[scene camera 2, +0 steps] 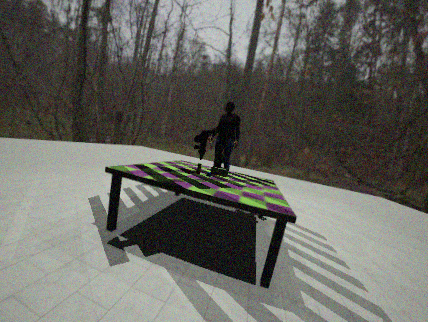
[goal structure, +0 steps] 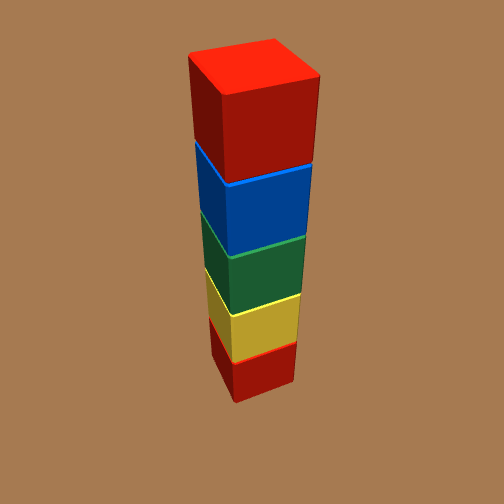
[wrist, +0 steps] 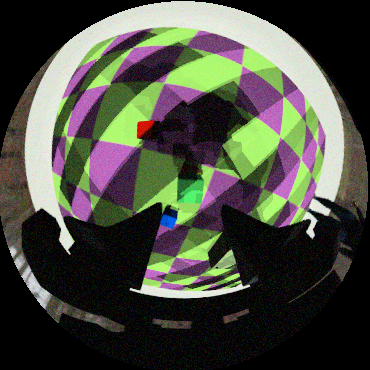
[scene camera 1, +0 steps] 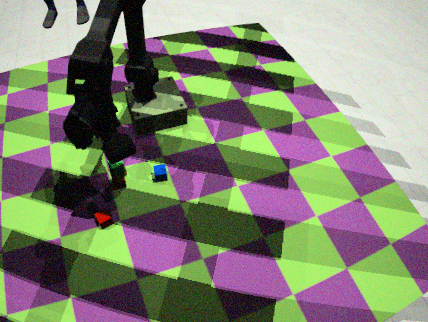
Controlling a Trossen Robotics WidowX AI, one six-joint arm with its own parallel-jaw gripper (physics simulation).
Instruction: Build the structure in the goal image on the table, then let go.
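Places are measured from the arm's base along level axes (x up, y right, z ahead), in millimetres.
Where they show: gripper, between the fingertips: (scene camera 2: 200,159) (wrist: 192,207); arm's base, origin of its link: (scene camera 2: 218,167) (scene camera 1: 144,94).
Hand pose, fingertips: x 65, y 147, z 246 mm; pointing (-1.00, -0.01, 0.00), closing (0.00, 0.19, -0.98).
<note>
Each offset is from my fingertips to the top centre of the thing. Level surfaces: height alone.
A green cube @(dx -39, dy +0, dz +0 mm) (scene camera 1: 116,168) (wrist: 190,190) sits on top of a small stack. Below it a dark red block @(dx -104, dy +5, dz -2 mm) (scene camera 1: 119,182) (wrist: 190,168) shows in shadow; whether another block lies between them is hard to tell. My gripper (scene camera 1: 115,158) (wrist: 192,207) is open and empty just above the green cube. The stack @(dx -72, dy +0, dz -6 mm) (scene camera 2: 199,169) shows as a dark, tiny upright shape in scene camera 2. A blue cube @(dx -104, dy -108, dz +18 mm) (scene camera 1: 159,173) (wrist: 169,219) stands on the table, to the right of the stack in scene camera 1. A loose red cube @(dx -104, dy +72, dz +97 mm) (scene camera 1: 103,220) (wrist: 145,129) lies in front of the stack, partly shadowed.
The table @(dx -137 mm) (scene camera 1: 255,200) (scene camera 2: 250,192) has a green and purple checkered top with dark shadow bands. The arm's base block (scene camera 1: 160,119) stands behind the cubes. A person (scene camera 2: 229,131) stands at the table's far side.
</note>
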